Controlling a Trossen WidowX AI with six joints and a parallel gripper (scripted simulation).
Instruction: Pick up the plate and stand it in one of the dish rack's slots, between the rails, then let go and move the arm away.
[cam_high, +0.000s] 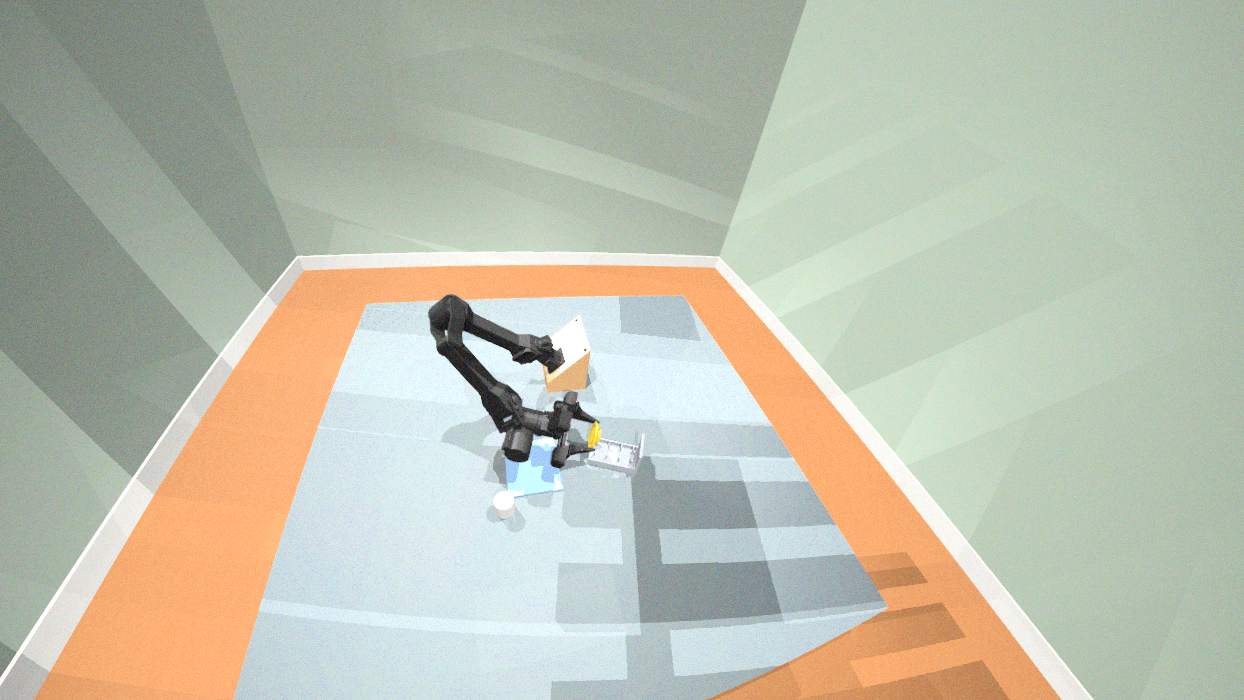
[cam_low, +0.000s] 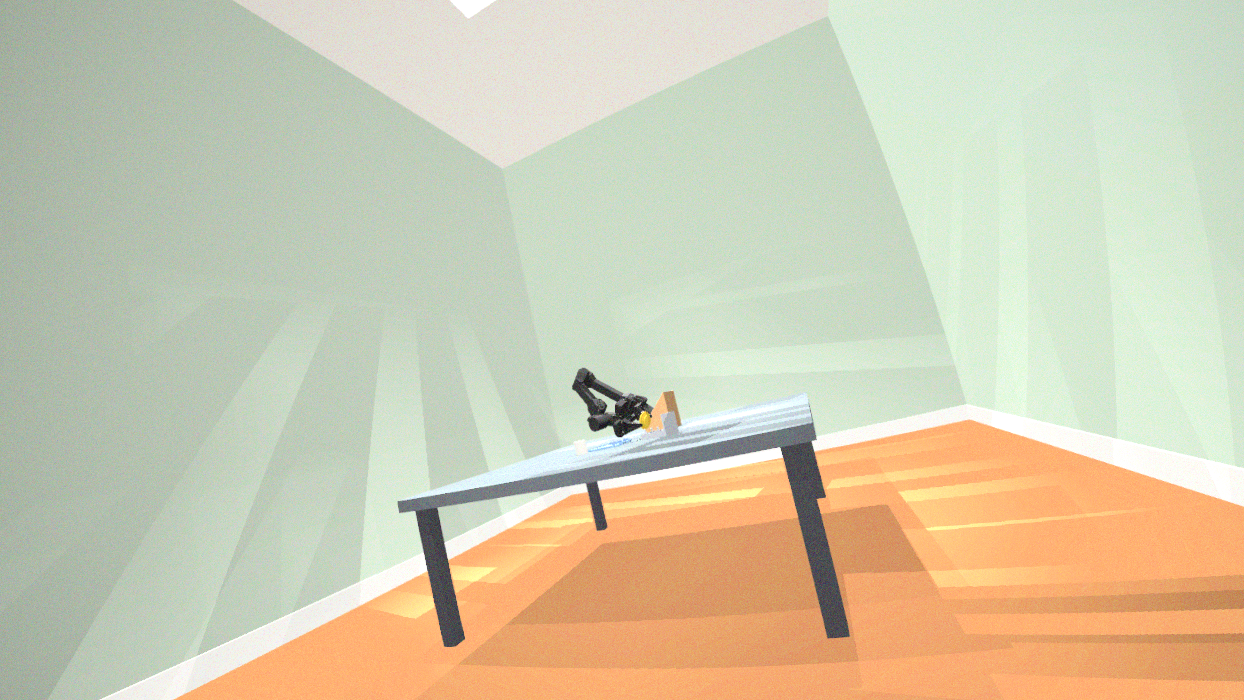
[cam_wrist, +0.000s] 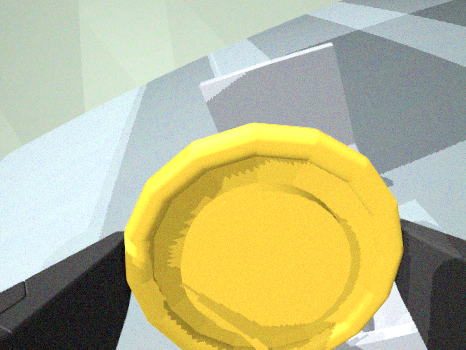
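My gripper tip is now 30 mm short of the grey dish rack, 50 mm to the right of it and 40 mm above it. From my gripper tip the other things lie so: yellow plate 10 mm to the right; white cup 120 mm ahead, 240 mm to the right, 40 mm below; light blue mat 20 mm ahead, 170 mm to the right, 60 mm below.
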